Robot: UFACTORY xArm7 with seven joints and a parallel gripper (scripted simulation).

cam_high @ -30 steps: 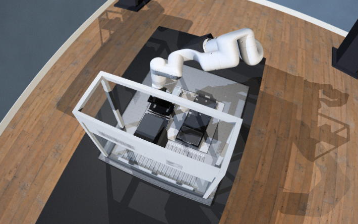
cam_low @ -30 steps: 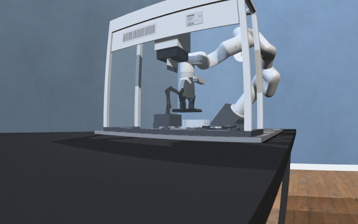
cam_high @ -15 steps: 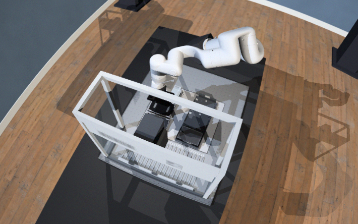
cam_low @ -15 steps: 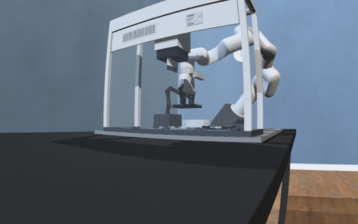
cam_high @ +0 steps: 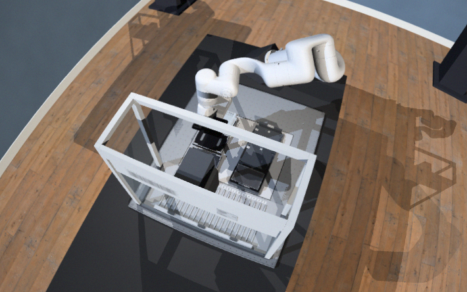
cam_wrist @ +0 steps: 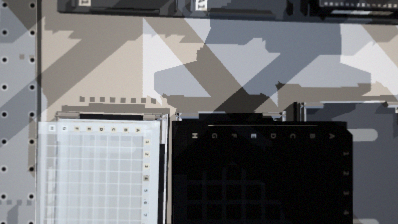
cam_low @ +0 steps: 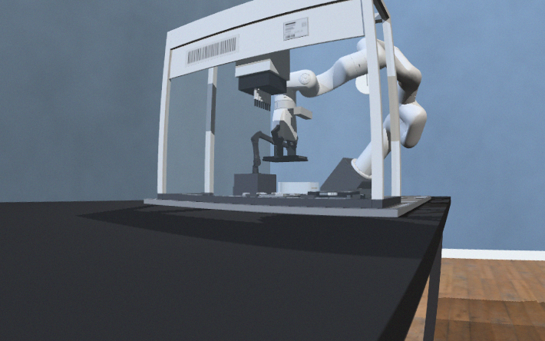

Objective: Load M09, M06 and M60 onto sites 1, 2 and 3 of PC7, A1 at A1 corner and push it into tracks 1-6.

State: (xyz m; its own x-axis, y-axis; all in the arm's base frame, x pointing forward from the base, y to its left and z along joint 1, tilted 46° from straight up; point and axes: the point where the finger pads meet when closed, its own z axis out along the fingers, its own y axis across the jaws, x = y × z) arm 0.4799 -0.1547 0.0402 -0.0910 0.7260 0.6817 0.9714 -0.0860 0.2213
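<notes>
My gripper is now 22 cm to the right of the dark plate carrier PC7, 13 cm above it and 1 cm past it. The rest, counted from my hand: corner post: 45 cm to the left, 36 cm ahead, 11 cm above; then white deep-well block M09: 11 cm below, 11 cm behind, 1 cm to the right.
</notes>
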